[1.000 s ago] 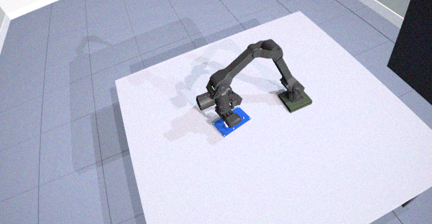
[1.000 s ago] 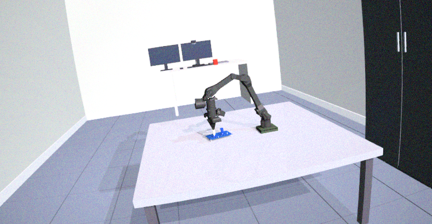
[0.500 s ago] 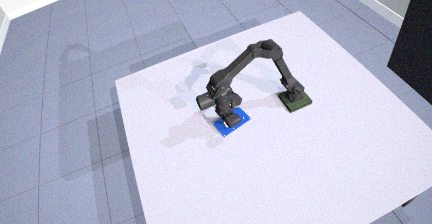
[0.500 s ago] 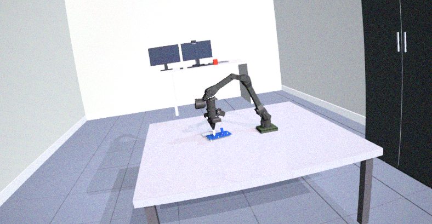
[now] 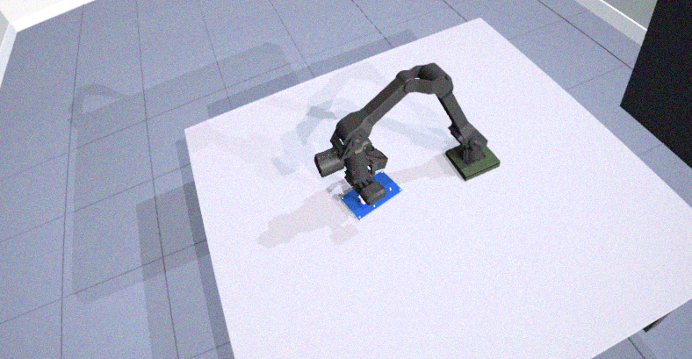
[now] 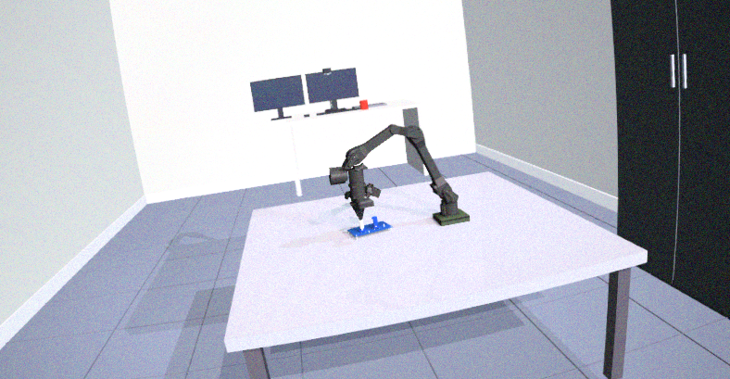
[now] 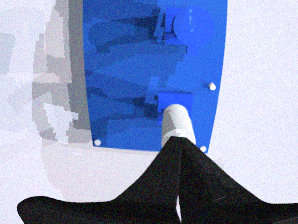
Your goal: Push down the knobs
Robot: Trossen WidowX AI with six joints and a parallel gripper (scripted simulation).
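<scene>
The white knob lies 10 mm below my gripper tip.
</scene>
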